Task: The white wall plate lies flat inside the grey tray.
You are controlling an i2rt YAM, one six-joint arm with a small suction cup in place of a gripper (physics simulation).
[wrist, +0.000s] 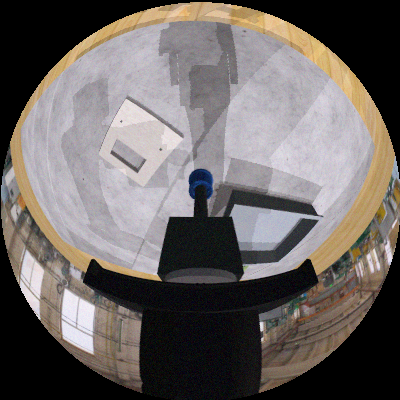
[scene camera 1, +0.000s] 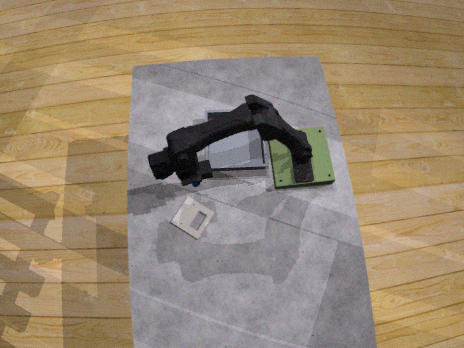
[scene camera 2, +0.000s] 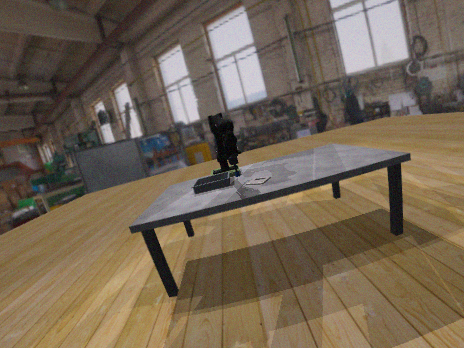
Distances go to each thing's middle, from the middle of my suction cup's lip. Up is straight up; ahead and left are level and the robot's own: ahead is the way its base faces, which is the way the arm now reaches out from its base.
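Scene:
White wall plate (scene camera 1: 187, 212): my suction cup is 20 mm short of it, 110 mm to the right of it and 60 mm above it. Grey tray (scene camera 1: 246, 150): 150 mm behind my suction cup, 180 mm to the right of it and 40 mm below it.

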